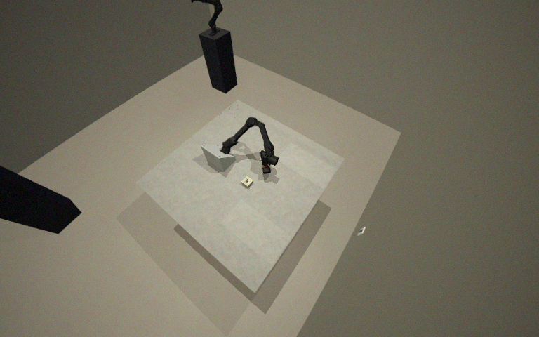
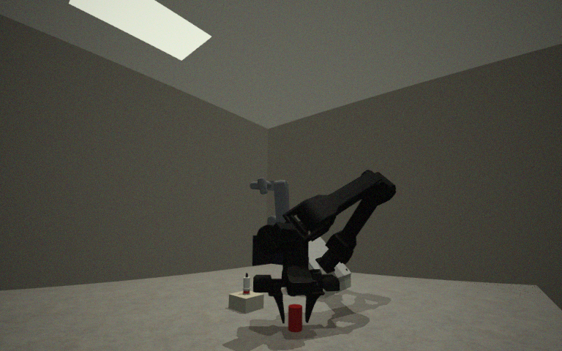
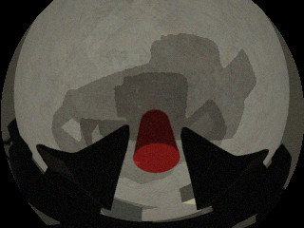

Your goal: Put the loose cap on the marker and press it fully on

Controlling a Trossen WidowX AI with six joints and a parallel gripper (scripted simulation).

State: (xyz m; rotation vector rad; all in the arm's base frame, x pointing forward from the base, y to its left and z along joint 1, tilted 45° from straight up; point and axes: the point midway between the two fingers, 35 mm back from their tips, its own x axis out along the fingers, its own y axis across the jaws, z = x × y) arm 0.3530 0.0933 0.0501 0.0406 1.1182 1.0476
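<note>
My gripper tip is 10 mm below the red cap. Also, from my gripper tip: pale holder block (190 mm to the right, 50 mm behind).
</note>
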